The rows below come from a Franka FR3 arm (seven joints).
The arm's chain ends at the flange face. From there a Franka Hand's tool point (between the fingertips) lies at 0.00 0.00 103.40 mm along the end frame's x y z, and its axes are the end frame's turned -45 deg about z.
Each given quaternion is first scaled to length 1.
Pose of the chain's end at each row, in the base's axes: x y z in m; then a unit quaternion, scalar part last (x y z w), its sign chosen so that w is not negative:
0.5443 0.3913 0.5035 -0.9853 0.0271 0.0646 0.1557
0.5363 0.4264 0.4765 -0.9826 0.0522 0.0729 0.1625
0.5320 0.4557 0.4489 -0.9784 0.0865 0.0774 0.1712
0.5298 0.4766 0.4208 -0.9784 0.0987 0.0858 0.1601
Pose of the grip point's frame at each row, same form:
0.5320 0.4234 0.4060 -0.9207 -0.3520 0.0001 0.1686
0.5232 0.4602 0.3797 -0.9278 -0.3278 0.0052 0.1780
0.5194 0.4917 0.3528 -0.9370 -0.2945 0.0060 0.1878
0.5157 0.5107 0.3242 -0.9417 -0.2832 0.0180 0.1807

